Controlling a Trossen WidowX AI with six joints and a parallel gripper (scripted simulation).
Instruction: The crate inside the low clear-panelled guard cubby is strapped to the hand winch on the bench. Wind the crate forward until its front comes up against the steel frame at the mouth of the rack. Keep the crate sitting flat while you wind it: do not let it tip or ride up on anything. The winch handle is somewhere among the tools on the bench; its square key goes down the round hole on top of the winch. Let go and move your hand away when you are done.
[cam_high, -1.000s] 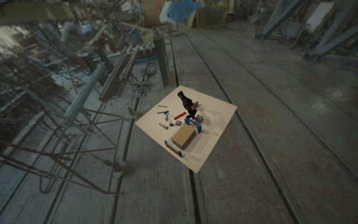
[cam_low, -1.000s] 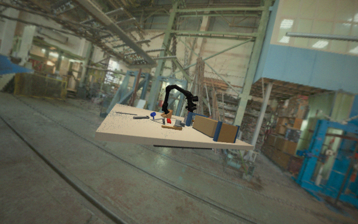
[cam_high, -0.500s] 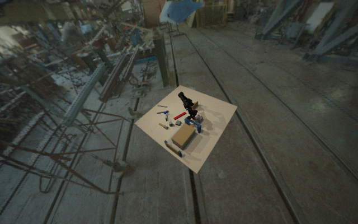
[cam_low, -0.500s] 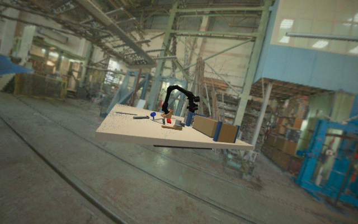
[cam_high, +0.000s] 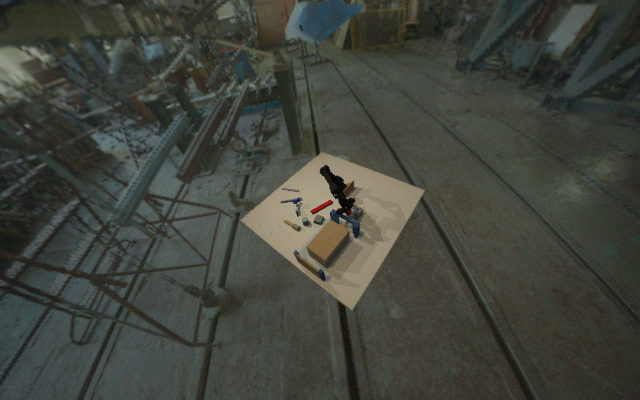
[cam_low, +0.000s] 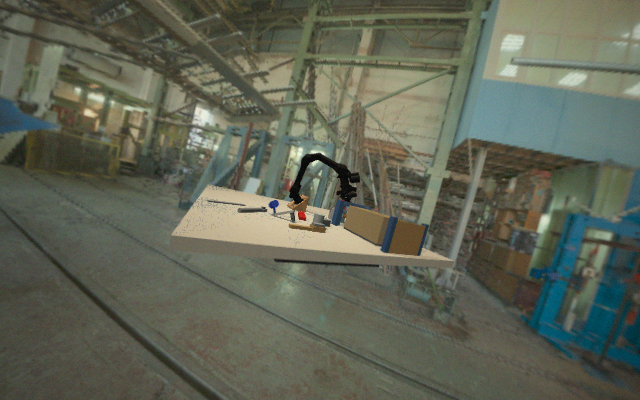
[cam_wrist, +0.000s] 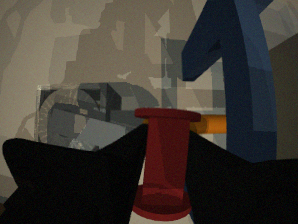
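My gripper tip is 40 mm past the winch handle, 30 mm above it and 10 mm to the left of it. From my gripper tip the other things lie so: red knob (20 mm to the right); blue steel frame (60 mm ahead, 30 mm below); grey winch (120 mm behind, 100 mm below).
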